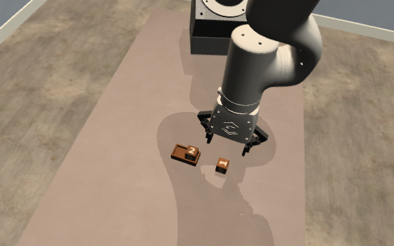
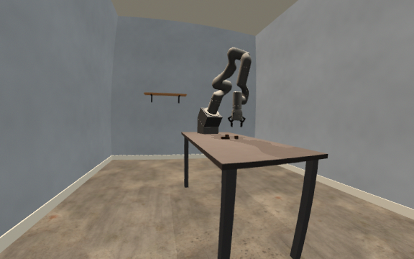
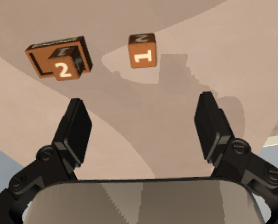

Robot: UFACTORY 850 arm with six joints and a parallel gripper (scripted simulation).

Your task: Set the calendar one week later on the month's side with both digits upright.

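Right now the wooden cube is 10 cm below my hand, 9 cm to the right of it and 1 cm behind it. From my hand the other things lie so: wooden tray 11 cm below, 10 cm to the right, 2 cm behind.
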